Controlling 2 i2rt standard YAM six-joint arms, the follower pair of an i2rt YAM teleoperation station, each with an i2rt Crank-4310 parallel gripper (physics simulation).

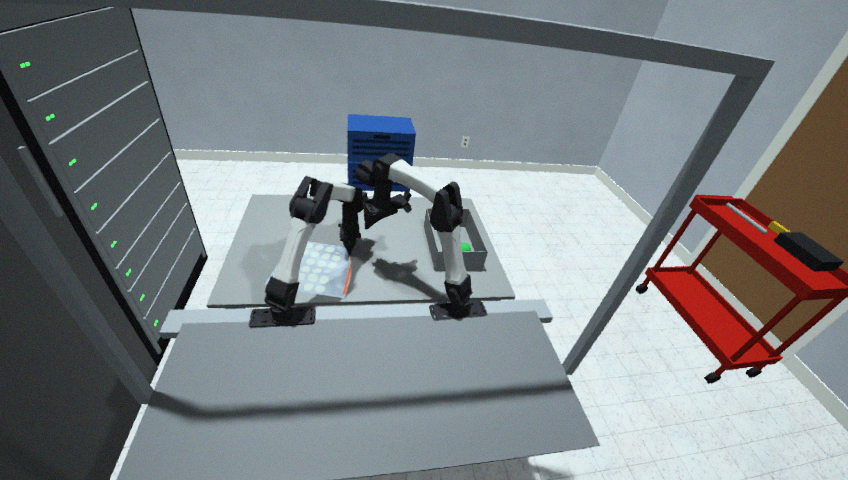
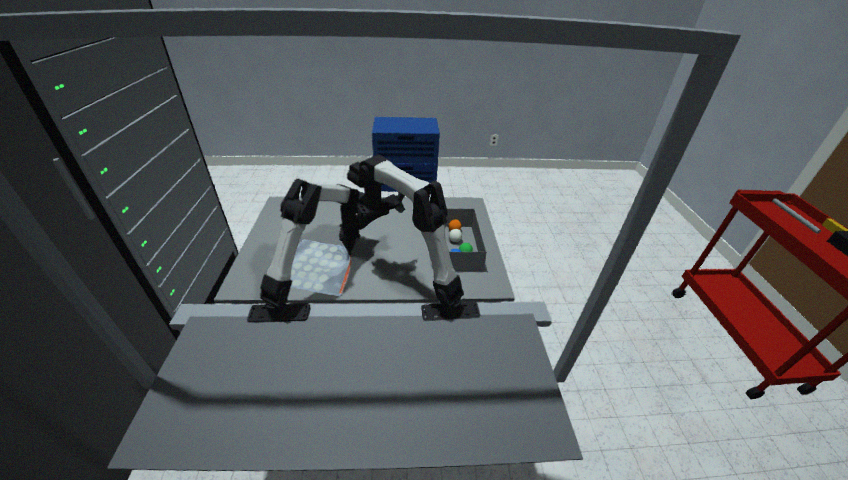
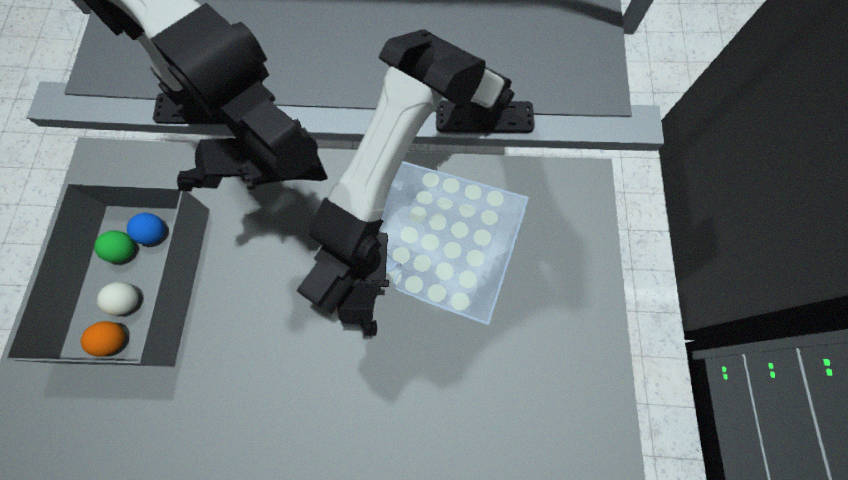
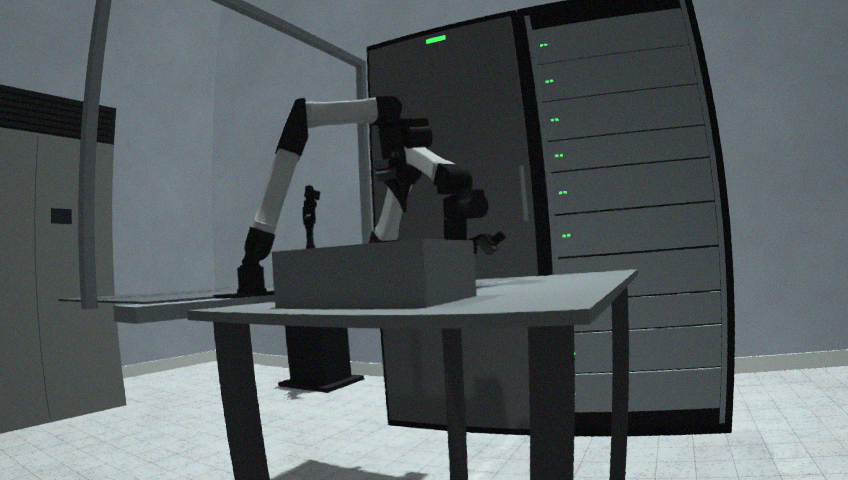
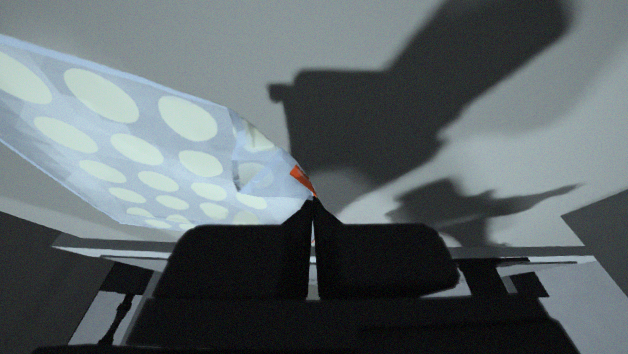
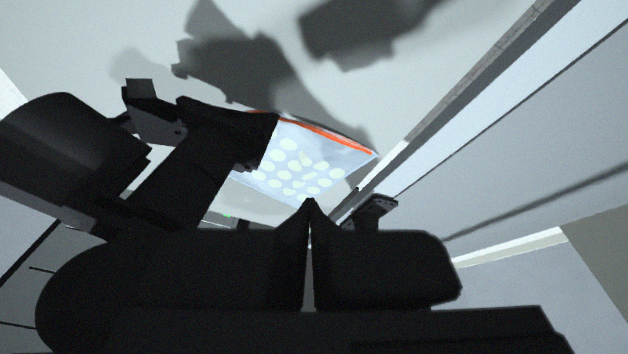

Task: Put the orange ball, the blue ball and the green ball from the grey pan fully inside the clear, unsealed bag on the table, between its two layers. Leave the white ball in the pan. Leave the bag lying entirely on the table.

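Note:
The clear bag with pale dots lies on the table, its orange-striped edge toward the pan. My left gripper is shut on that edge near one corner, where the film is creased and slightly raised. My right gripper is shut and empty, above the table between bag and pan. In the grey pan lie the blue ball, green ball, white ball and orange ball.
The two arms stand close together over the middle of the grey table. The mounting rail runs along its edge. A dark rack cabinet stands beyond the bag side, and a red cart stands off the pan side.

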